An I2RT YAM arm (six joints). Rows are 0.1 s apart.
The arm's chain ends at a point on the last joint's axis. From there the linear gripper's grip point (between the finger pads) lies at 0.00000 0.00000 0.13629 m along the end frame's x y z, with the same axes.
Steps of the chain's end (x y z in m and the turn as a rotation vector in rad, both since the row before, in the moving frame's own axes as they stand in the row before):
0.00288 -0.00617 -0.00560 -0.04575 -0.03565 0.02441
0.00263 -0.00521 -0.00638 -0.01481 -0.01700 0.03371
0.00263 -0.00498 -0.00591 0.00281 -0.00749 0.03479
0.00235 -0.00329 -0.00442 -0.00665 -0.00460 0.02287
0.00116 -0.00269 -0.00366 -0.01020 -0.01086 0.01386
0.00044 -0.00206 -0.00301 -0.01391 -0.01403 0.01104
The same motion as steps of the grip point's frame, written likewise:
-0.00205 0.00000 -0.00583 -0.04575 -0.03565 0.02441
0.00028 -0.00323 -0.00641 -0.01481 -0.01700 0.03371
0.00162 -0.00538 -0.00591 0.00281 -0.00749 0.03479
0.00171 -0.00239 -0.00442 -0.00665 -0.00460 0.02287
-0.00033 -0.00131 -0.00368 -0.01020 -0.01086 0.01386
-0.00148 -0.00017 -0.00304 -0.01391 -0.01403 0.01104

